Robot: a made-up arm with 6 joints. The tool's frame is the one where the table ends. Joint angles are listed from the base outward.
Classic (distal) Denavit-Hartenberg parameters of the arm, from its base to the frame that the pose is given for. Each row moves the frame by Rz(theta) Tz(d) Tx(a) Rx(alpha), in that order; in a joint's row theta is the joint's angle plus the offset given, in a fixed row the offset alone. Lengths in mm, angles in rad.
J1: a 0; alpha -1.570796; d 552; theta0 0
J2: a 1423.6; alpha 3.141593; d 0; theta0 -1.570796
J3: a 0; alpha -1.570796; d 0; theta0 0
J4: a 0; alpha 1.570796; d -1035.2; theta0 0
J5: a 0; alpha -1.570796; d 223.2; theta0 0
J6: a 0; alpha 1.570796; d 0; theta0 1.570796
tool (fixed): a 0; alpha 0; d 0; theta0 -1.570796
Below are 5 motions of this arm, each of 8 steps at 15 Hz.
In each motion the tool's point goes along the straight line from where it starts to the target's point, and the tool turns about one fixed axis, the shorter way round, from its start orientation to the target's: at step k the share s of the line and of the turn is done. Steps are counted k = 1, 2, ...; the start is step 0. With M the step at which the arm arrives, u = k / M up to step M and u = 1 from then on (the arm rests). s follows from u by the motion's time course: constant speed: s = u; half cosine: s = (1 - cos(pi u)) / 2; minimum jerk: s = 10 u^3 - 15 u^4 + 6 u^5.
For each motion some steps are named. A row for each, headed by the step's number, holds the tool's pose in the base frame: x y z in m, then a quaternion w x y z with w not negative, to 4 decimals.
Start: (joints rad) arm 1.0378 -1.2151 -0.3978 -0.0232 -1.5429 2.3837
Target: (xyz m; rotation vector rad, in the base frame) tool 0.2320 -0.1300 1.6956 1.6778 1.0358 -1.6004
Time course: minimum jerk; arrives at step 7
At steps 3, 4, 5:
3: 0.0069 -0.4584 1.7611 0.0234 0.7678 0.3591 -0.5300
4: 0.1010 -0.3211 1.7337 0.1394 0.7193 0.3764 -0.5670
5: 0.1805 -0.2052 1.7106 0.2356 0.6684 0.3859 -0.5905

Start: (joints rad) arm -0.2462 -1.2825 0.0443 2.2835 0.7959 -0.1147
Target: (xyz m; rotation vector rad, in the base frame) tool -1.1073 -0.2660 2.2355 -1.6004 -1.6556 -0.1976
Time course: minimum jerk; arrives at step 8
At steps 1, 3, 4, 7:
1: -1.2029 0.4416 2.0058 0.2278 -0.9017 -0.2744 -0.2445
3: -1.1778 0.2553 2.0663 0.2825 -0.8533 -0.3871 -0.2056
4: -1.1559 0.0936 2.1188 0.3256 -0.7977 -0.4787 -0.1686
7: -1.1089 -0.2545 2.2318 0.4013 -0.6397 -0.6505 -0.0813

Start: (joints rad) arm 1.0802 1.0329 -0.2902 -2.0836 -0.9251 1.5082
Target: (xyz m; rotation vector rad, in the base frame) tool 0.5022 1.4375 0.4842 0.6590 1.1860 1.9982
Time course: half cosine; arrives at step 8
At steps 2, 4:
2: 0.5090 1.2241 0.2673 0.5140 0.1843 0.6052 0.5793
4: 0.5062 1.3125 0.3571 0.4530 0.2160 0.5506 0.6670

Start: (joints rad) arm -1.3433 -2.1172 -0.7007 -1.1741 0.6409 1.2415
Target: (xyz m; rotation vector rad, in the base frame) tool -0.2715 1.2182 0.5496 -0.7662 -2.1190 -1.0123
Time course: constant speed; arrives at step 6
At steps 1, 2, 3, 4, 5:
1: -0.2757 0.8800 0.7612 0.3523 -0.3052 -0.6831 -0.5623
2: -0.2749 0.9476 0.7189 0.3490 -0.3039 -0.7113 -0.5291
3: -0.2740 1.0153 0.6766 0.3451 -0.3020 -0.7381 -0.4949
4: -0.2732 1.0829 0.6342 0.3405 -0.2995 -0.7635 -0.4598
5: -0.2723 1.1506 0.5919 0.3353 -0.2965 -0.7875 -0.4238

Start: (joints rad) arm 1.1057 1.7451 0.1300 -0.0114 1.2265 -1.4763
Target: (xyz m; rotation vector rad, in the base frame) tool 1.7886 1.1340 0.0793 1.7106 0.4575 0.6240
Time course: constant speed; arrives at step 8
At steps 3, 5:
3: 1.1748 1.1188 -0.4259 0.6623 0.5918 0.3704 0.2718
5: 1.4203 1.1249 -0.2238 0.6380 0.6536 0.3029 0.2722

